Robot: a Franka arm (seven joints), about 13 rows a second.
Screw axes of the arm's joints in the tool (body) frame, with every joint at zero. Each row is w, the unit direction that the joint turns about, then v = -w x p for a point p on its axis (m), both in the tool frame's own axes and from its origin. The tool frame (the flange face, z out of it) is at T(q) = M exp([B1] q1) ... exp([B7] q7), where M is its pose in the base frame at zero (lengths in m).
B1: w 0 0 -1 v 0.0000 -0.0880 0.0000
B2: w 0 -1 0 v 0.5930 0.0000 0.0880
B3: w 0 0 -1 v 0.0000 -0.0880 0.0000
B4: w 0 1 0 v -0.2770 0.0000 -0.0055
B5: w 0 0 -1 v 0.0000 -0.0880 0.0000
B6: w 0 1 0 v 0.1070 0.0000 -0.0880
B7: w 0 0 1 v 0.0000 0.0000 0.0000
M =
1 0 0 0.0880
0 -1 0 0.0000
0 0 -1 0.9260
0 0 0 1
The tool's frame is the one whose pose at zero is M.
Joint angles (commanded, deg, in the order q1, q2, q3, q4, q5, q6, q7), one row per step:
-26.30, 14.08, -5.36, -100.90, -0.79, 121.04, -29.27
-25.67, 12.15, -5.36, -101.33, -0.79, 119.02, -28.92
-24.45, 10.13, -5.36, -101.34, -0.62, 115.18, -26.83
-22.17, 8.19, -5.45, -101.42, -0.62, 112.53, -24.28
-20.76, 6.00, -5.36, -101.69, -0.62, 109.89, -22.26
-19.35, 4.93, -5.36, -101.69, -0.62, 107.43, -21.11
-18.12, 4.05, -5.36, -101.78, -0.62, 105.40, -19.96
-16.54, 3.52, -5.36, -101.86, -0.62, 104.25, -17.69
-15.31, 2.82, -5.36, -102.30, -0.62, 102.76, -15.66
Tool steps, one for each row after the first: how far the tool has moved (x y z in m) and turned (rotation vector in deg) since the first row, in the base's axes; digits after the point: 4 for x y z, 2 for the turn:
-0.0039, 0.0099, 0.0142, 0.44, 0.34, 0.20
-0.0070, 0.0266, 0.0296, 1.77, 1.61, -0.84
-0.0045, 0.0514, 0.0453, 2.39, 2.11, -1.26
-0.0079, 0.0700, 0.0617, 2.97, 2.58, -1.84
-0.0087, 0.0861, 0.0688, 3.64, 3.78, -1.64
-0.0098, 0.1000, 0.0739, 4.20, 4.88, -1.61
-0.0074, 0.1162, 0.0769, 4.49, 5.46, -2.33
-0.0086, 0.1297, 0.0780, 4.94, 6.56, -3.18

